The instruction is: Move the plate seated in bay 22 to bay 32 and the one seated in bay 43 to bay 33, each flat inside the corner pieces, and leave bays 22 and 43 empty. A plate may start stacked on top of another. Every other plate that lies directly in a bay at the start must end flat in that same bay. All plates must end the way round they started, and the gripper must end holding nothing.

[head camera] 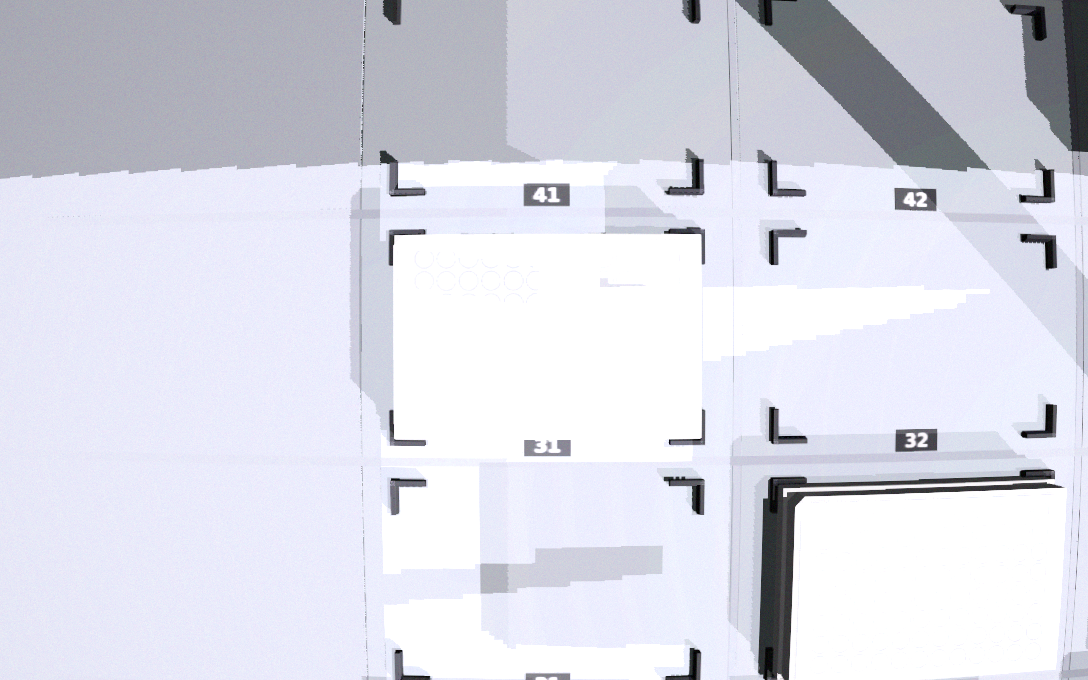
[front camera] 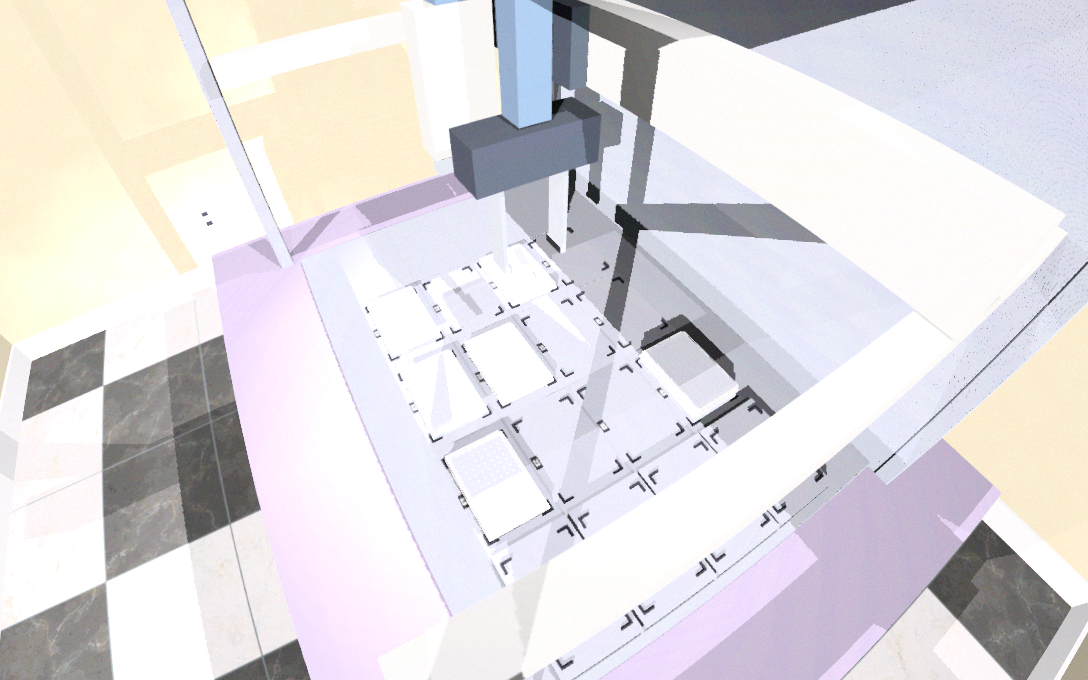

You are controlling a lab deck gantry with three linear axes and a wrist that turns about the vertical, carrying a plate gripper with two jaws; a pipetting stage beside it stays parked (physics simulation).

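Places are measured from the robot's base along level axes (x ahead, y left, z up), in millimetres.
Pixels of known places: gripper, fingertip midpoint: [front camera: 529, 255]; robot's base, link origin: [front camera: 367, 308].
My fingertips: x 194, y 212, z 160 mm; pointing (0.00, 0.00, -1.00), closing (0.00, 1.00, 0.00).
Note:
For each thing: its middle in the pictures, then the offset to it from my fingertips. "*": a spot on its surface instead.
- bay 22 plate, body centre: [head camera: 922, 581] [front camera: 507, 361] dx +34, dy -62, dz -153 mm
- Bay 32, surface spot: [head camera: 914, 360] [front camera: 561, 338] * dx +33, dy +34, dz -160 mm
- bay 43 plate, body centre: [front camera: 689, 371] dx +198, dy +152, dz -140 mm
- Bay 33, surface spot: [front camera: 633, 410] * dx +199, dy +50, dz -160 mm
- plate with wells, body centre: [front camera: 495, 482] dx +198, dy -169, dz -153 mm
- Bay 12, surface spot: [front camera: 445, 392] * dx +43, dy -167, dz -146 mm
- Bay 21, surface spot: [head camera: 577, 609] * dx -117, dy -74, dz -160 mm
My gripper [front camera: 529, 258] hangs over bay 31 with its two jaws apart and no plate between them; they do not show in the head view. Below it a white plate [front camera: 525, 280] [head camera: 548, 344] lies flat inside the corner pieces of bay 31. The bay 22 plate [front camera: 510, 364] [head camera: 922, 577] sits right of bay 21. Bay 32 [front camera: 565, 340] [head camera: 914, 360] is free, its corner pieces bare. The bay 43 plate [front camera: 690, 370] sits at the right in the front view. Bay 33 [front camera: 633, 410] holds no plate. Whether any plate hides beneath another, I cannot tell.
Another white plate [front camera: 405, 320] sits in bay 11, and a plate with wells [front camera: 497, 481] in bay 13. Bay 12 [front camera: 445, 392] is too bright to read. Bay 21 [head camera: 577, 609] has no plate. The pale frame beam [front camera: 706, 465] hides part of the front bays.

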